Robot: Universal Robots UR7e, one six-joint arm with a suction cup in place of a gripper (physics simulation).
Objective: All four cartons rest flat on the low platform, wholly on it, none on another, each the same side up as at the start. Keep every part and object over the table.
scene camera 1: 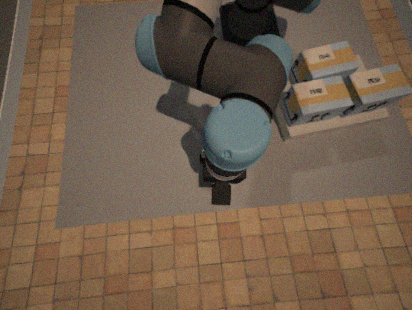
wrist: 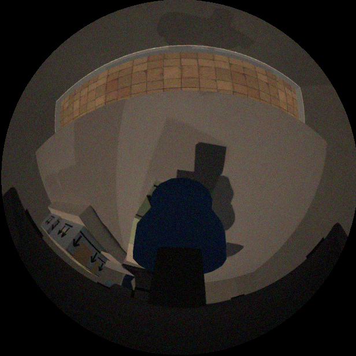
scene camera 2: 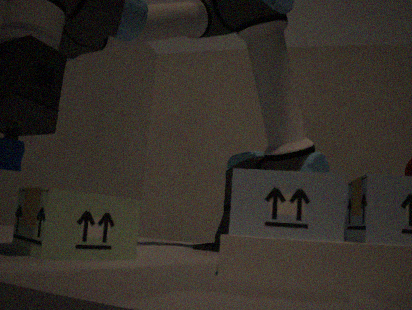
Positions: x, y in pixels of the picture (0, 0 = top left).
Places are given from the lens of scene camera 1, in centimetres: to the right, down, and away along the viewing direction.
low platform (scene camera 1: 337, 123): 42, -10, 59
